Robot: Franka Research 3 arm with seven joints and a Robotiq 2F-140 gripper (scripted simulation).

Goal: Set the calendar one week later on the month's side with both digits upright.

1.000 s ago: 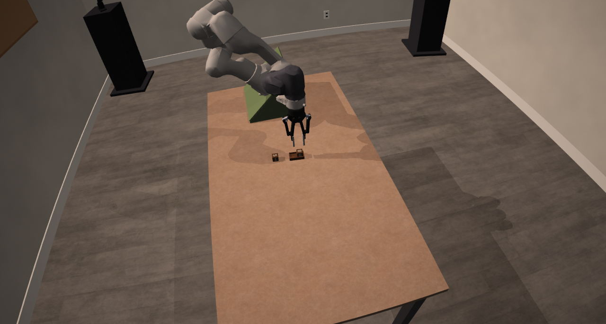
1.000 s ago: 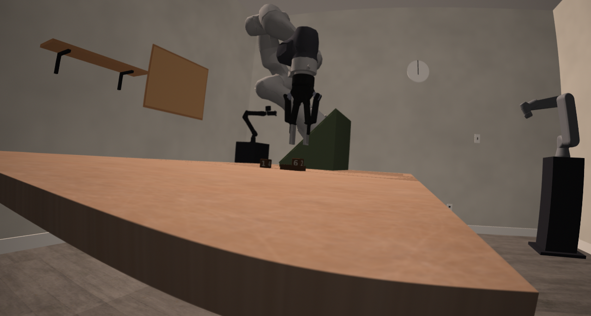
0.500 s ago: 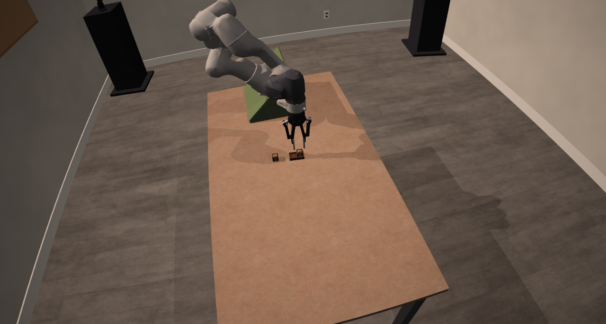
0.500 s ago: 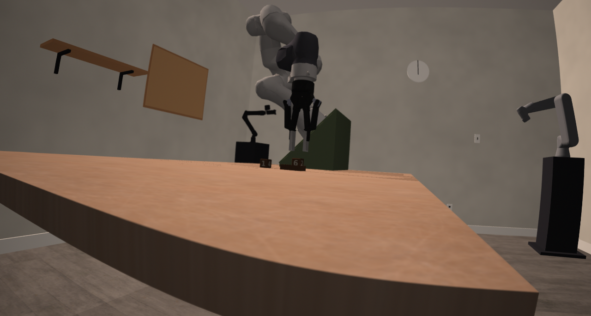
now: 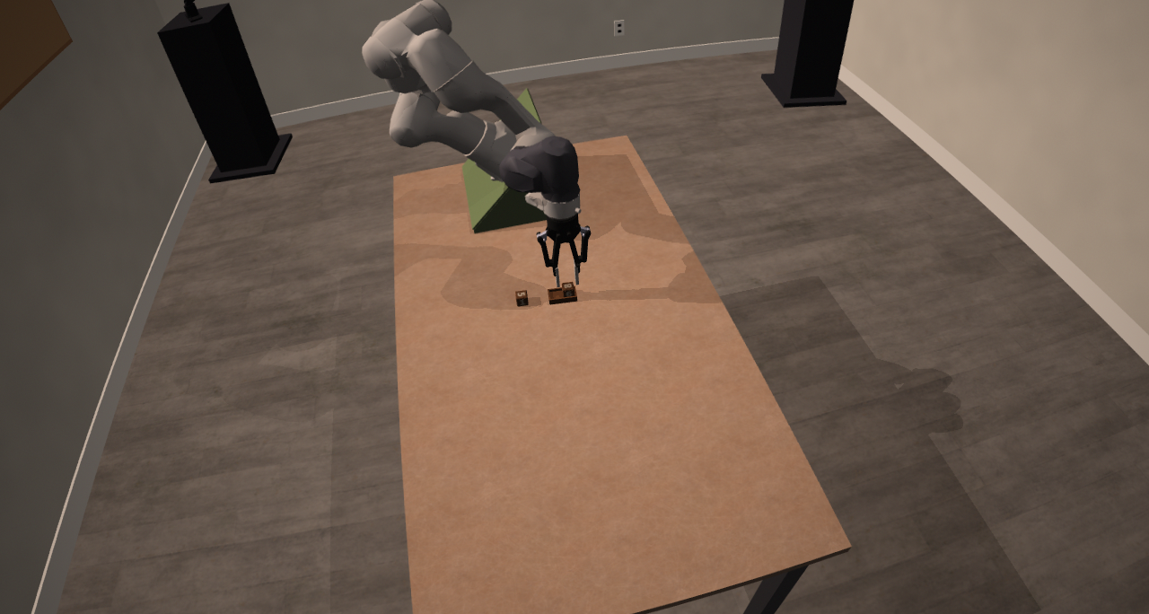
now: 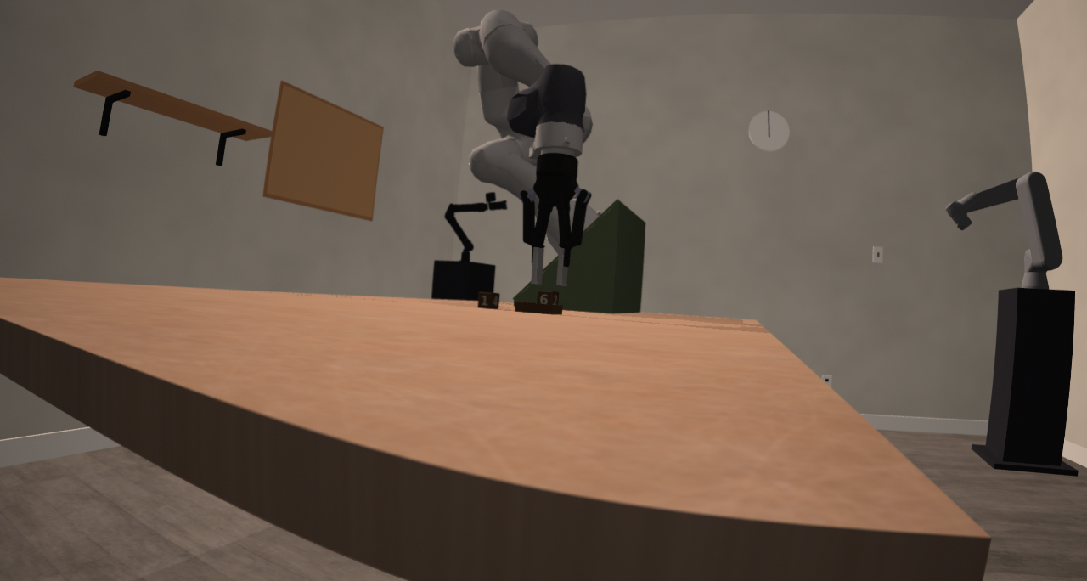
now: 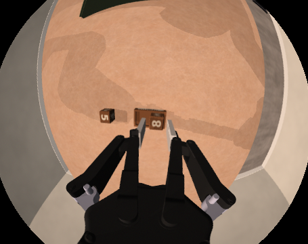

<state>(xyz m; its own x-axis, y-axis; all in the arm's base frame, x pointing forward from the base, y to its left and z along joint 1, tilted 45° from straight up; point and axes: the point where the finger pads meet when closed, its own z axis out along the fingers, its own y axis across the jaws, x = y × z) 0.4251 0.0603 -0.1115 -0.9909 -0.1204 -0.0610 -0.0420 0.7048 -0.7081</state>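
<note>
Right now my hand is 7 cm above the brown calendar tray and 2 cm to the left of it.
</note>
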